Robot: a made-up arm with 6 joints. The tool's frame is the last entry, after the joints.
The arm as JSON. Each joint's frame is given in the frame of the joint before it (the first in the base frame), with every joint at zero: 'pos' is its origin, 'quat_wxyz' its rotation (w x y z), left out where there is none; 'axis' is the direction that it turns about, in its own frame. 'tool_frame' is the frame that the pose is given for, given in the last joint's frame.
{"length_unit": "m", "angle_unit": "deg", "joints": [
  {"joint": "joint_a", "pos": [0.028, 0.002, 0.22], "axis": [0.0, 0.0, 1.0]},
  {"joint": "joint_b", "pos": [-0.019, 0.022, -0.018], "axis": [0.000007, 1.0, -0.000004]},
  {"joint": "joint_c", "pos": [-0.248, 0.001, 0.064], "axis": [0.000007, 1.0, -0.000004]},
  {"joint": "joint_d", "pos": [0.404, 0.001, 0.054], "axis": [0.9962, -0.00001, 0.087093]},
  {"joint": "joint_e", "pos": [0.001, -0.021, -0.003], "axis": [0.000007, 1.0, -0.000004]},
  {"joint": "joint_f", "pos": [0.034, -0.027, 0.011], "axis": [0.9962, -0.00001, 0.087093]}
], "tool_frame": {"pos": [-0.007, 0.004, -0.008], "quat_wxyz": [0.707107, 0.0, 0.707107, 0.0]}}
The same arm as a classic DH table. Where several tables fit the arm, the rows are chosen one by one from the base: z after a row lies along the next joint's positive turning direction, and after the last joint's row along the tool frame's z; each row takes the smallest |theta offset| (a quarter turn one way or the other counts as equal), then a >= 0, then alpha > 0; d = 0 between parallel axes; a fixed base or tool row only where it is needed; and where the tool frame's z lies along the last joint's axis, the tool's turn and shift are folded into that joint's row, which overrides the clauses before.
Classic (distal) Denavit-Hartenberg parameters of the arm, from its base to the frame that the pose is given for. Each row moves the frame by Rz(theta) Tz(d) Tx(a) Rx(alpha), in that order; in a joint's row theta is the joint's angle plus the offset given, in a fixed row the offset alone. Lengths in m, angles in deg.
base (fixed): a 0.0281; alpha 0; d 0; theta_offset 4.09
joint_a: a -0.019; alpha -90; d 0.202; theta_offset -4.09
joint_b: a -0.2561; alpha 0; d 0; theta_offset 14.47
joint_c: a -0.0186; alpha 90; d 0.024; theta_offset 70.53
joint_d: a 0.0031; alpha -90; d 0.4079; theta_offset 0
joint_e: a -0.008; alpha 90; d -0.048; theta_offset 0
joint_f: a 0.004; alpha 5; d -0.057; theta_offset 90
tool (fixed): a 0; alpha 0; d 0.0845; theta_offset -90

